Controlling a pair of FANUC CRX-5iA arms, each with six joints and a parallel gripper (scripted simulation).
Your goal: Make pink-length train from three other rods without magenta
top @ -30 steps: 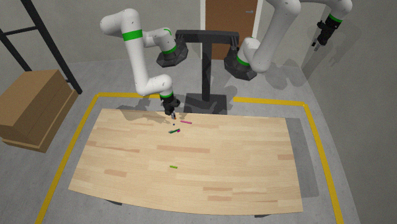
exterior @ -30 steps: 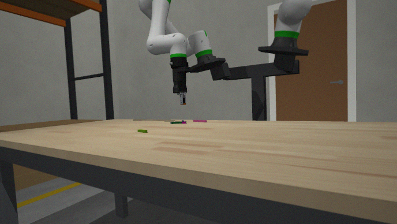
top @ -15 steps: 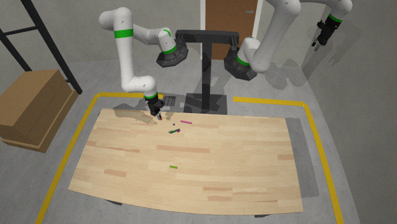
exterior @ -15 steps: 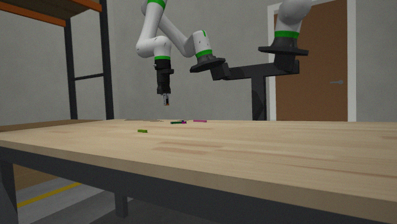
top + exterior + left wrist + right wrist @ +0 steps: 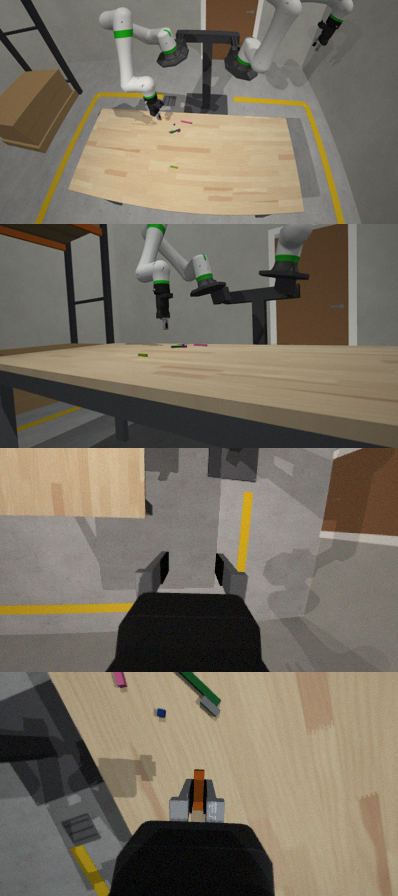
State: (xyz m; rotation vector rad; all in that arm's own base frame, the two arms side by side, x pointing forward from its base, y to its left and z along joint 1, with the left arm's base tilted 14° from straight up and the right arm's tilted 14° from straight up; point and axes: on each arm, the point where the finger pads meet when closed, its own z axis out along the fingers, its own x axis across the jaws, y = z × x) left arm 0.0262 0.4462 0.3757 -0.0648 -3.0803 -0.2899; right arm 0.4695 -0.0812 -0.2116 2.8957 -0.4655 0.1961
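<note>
Right now my right hand is 11 cm above the blue rod, 10 cm to the right of it and 4 cm past it. Also, from my right hand: green rod 13 cm to the left, 11 cm below, 1 cm ahead; grey rod 11 cm below, 9 cm to the left, 3 cm ahead; orange rod 2 cm below.
</note>
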